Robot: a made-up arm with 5 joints.
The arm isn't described. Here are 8 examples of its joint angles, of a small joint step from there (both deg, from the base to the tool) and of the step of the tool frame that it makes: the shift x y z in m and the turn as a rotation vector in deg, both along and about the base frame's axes.
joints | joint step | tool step
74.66 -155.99 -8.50 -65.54 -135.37 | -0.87 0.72 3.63 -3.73 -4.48 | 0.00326 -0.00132 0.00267 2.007 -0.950 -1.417
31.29 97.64 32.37 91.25 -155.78 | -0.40 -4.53 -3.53 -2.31 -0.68 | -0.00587 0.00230 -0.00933 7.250 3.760 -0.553
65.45 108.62 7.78 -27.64 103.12 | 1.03 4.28 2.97 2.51 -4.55 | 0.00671 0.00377 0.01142 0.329 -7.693 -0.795
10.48 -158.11 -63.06 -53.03 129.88 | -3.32 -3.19 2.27 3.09 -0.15 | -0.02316 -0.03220 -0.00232 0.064 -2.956 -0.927
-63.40 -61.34 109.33 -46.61 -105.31 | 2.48 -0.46 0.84 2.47 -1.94 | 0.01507 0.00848 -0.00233 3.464 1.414 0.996
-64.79 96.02 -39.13 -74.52 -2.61 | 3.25 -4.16 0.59 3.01 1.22 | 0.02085 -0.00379 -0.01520 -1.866 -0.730 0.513
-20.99 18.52 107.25 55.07 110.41 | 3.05 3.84 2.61 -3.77 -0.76 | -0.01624 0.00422 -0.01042 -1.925 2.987 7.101
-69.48 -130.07 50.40 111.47 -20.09 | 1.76 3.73 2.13 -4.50 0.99 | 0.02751 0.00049 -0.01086 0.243 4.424 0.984
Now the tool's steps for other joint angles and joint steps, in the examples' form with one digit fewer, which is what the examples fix.
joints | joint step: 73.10 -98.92 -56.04 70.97 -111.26 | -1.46 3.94 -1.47 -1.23 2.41
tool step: 0.0030 -0.0030 -0.0058 -0.83 -4.63 -2.89
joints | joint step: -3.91 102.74 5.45 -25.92 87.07 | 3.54 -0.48 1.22 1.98 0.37
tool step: 0.0190 0.0025 -0.0024 -2.55 -0.57 2.44
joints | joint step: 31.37 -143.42 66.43 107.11 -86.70 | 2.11 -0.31 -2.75 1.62 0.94
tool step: 0.0000 0.0154 0.0030 1.87 0.55 0.13
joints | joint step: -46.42 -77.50 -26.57 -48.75 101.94 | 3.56 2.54 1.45 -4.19 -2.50
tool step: 0.0170 0.0282 -0.0080 -1.40 0.07 3.09
